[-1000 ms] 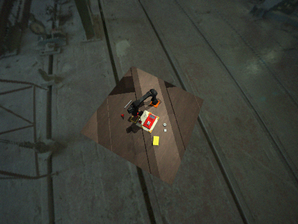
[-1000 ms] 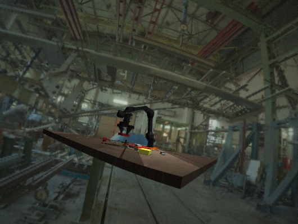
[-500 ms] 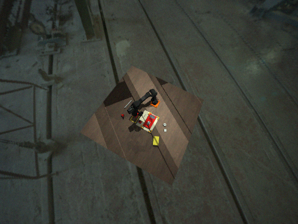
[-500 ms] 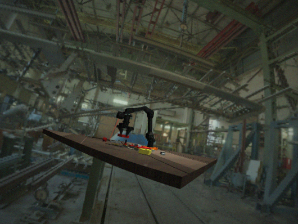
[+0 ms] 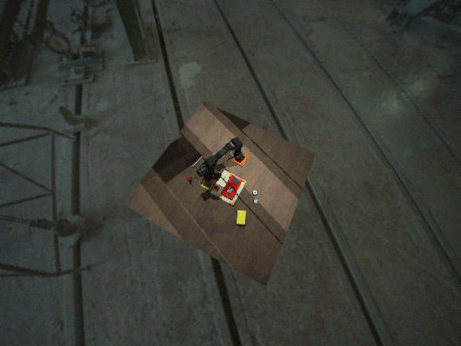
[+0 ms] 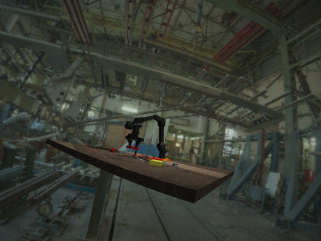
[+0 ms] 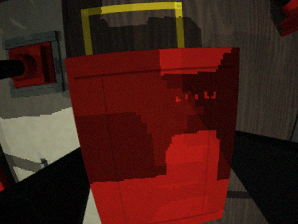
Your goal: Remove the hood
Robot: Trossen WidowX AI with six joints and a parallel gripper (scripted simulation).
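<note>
My gripper tip is now 9 cm to the right of the grey mount, 5 cm short of it and 4 cm above it. Round my gripper tip: yellow block (39 cm to the left, 17 cm ahead, 6 cm below); then white rod (19 cm to the right, 10 cm behind, 6 cm below); then red hood (1 cm above).
</note>
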